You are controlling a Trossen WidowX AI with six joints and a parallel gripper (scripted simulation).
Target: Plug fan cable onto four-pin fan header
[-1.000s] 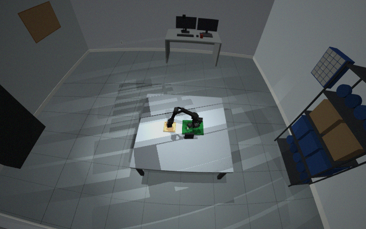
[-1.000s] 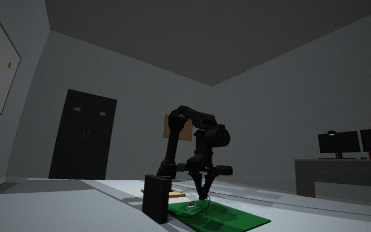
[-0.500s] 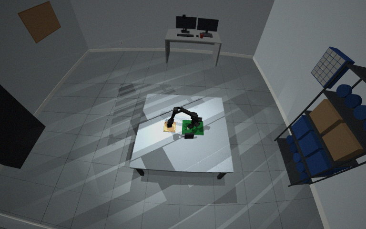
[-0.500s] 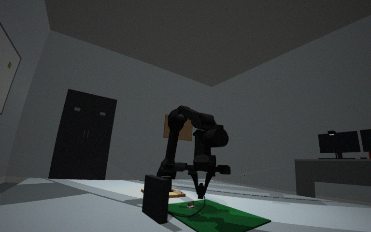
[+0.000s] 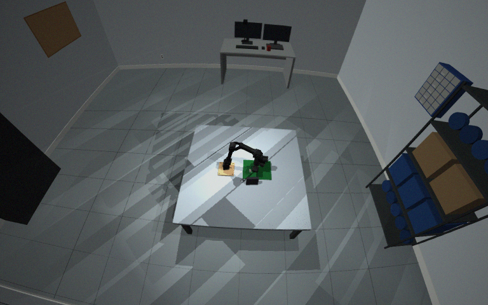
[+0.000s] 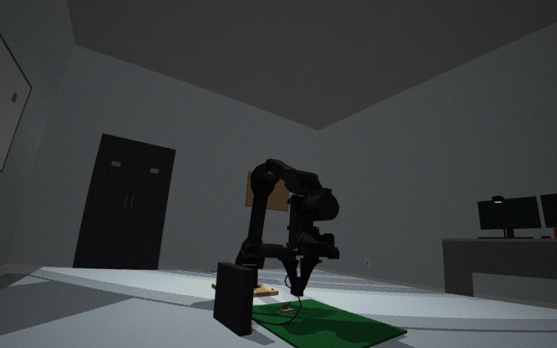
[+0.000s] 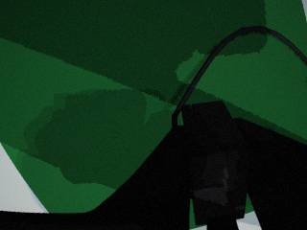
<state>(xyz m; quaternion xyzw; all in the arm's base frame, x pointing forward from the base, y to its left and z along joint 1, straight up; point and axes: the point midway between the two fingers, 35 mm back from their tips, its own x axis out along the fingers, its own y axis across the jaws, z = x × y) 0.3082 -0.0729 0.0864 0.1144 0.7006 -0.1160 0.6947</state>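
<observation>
Right now the black fan plug is 10 mm behind my gripper tip and 10 mm above it. The rest, counted from my gripper tip: green board 20 mm ahead, 30 mm to the left, 80 mm below; black fan 50 mm behind, 130 mm to the right, 10 mm below; four-pin header 50 mm behind, 20 mm to the left, 70 mm below.
</observation>
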